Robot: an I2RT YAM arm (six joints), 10 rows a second.
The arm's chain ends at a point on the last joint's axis. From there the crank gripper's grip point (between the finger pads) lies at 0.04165 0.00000 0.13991 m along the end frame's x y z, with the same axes.
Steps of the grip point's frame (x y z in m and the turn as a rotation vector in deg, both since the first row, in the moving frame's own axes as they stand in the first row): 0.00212, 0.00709, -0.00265, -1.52, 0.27, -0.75; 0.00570, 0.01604, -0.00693, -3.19, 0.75, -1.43; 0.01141, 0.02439, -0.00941, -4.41, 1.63, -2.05; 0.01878, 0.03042, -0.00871, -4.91, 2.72, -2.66; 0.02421, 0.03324, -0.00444, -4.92, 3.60, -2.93; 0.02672, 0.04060, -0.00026, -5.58, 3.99, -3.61; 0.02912, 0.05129, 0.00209, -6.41, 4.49, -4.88
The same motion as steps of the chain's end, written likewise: 0.00144, 0.00393, -0.00241, -1.52, 0.27, -0.75; 0.00379, 0.00933, -0.00619, -3.19, 0.75, -1.43; 0.00729, 0.01524, -0.00781, -4.41, 1.63, -2.05; 0.01196, 0.02062, -0.00615, -4.91, 2.72, -2.66; 0.01527, 0.02372, -0.00113, -4.92, 3.60, -2.93; 0.01676, 0.03008, 0.00351, -5.58, 3.99, -3.61; 0.01782, 0.03989, 0.00644, -6.41, 4.49, -4.88
